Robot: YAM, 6 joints.
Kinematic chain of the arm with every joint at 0, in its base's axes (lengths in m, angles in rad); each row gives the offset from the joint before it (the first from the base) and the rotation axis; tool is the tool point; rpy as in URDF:
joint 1: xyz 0 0 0.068 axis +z
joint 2: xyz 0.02 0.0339 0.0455 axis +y
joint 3: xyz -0.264 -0.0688 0 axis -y
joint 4: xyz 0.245 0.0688 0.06 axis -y
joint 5: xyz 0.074 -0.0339 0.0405 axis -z
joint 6: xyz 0.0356 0 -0.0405 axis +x
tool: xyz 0 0 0 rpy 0 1.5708 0
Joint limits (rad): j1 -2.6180..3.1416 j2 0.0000..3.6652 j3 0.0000..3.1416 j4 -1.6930..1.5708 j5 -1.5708..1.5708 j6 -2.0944..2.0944
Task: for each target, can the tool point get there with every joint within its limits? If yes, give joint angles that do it. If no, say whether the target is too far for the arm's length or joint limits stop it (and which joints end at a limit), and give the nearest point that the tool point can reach.
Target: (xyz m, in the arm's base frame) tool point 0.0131 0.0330 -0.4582
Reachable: no: joint limits stop it (at a limit: joint 2) | nearest point 0.0335 0.0844 -0.3441 | short by 0.127 m
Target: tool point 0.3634 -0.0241 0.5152
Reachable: yes | joints 0.0165 1.7880 1.7902 1.1092 1.0077 0.8959
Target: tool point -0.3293 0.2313 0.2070
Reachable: yes | joints 2.5617 2.1176 1.7779 -1.2875 0.3768 -0.6709
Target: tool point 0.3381 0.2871 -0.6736
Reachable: no: too far | nearest point 0.2682 0.2277 -0.3653 | short by 0.322 m
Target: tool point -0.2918 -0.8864 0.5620
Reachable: no: too far | nearest point -0.1819 -0.5526 0.3894 | short by 0.392 m
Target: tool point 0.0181 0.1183 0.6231
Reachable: yes | joints 1.5298 1.1132 1.6107 0.7999 0.3814 0.6640
